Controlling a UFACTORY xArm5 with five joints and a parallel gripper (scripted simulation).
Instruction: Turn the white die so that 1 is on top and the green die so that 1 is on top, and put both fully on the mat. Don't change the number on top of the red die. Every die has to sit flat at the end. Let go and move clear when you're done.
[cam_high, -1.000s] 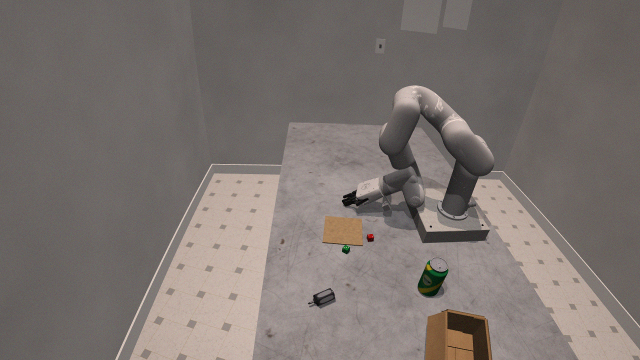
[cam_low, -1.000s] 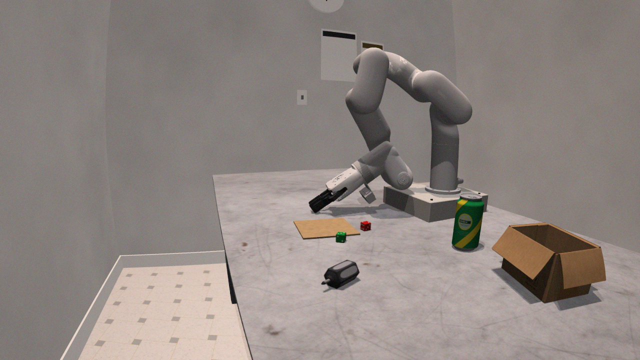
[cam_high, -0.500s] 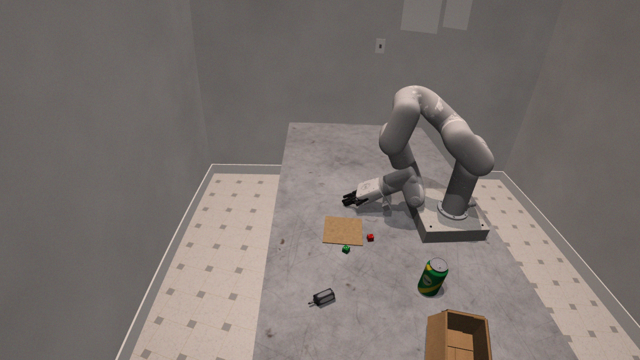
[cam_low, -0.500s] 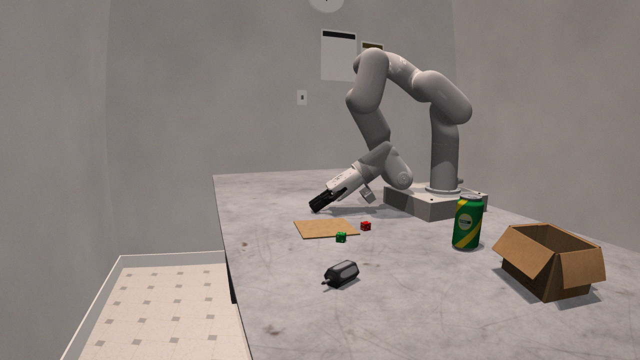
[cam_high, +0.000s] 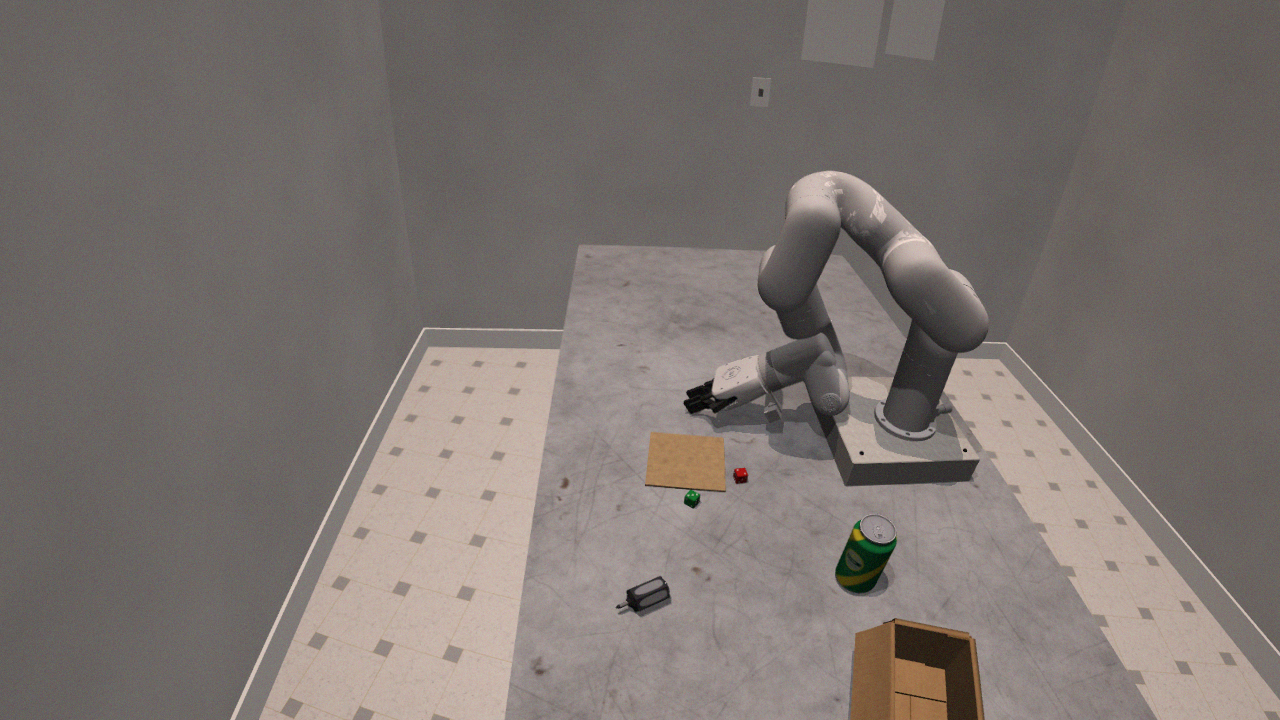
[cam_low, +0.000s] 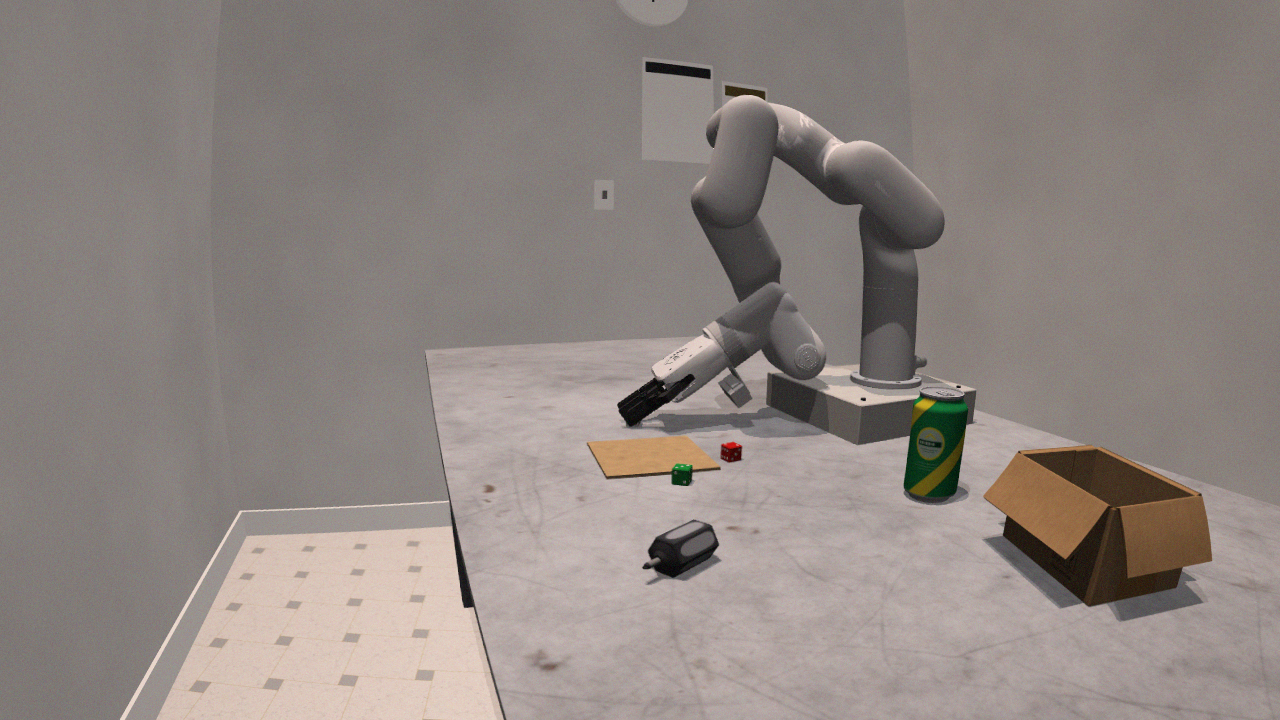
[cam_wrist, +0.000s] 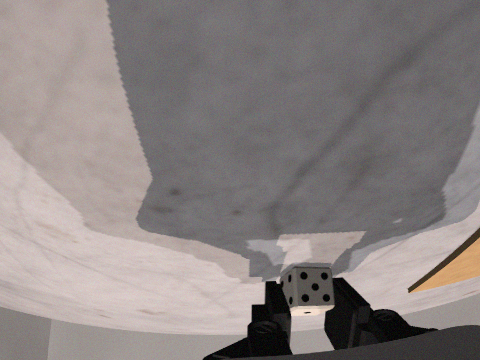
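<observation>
Right now the white die is 20 mm below my hand. Also, from my hand: tan mat 140 mm to the left, 60 mm ahead, 20 mm below; green die 240 mm to the left, 80 mm ahead, 20 mm below; red die 210 mm to the left, 20 mm below, 20 mm behind.
</observation>
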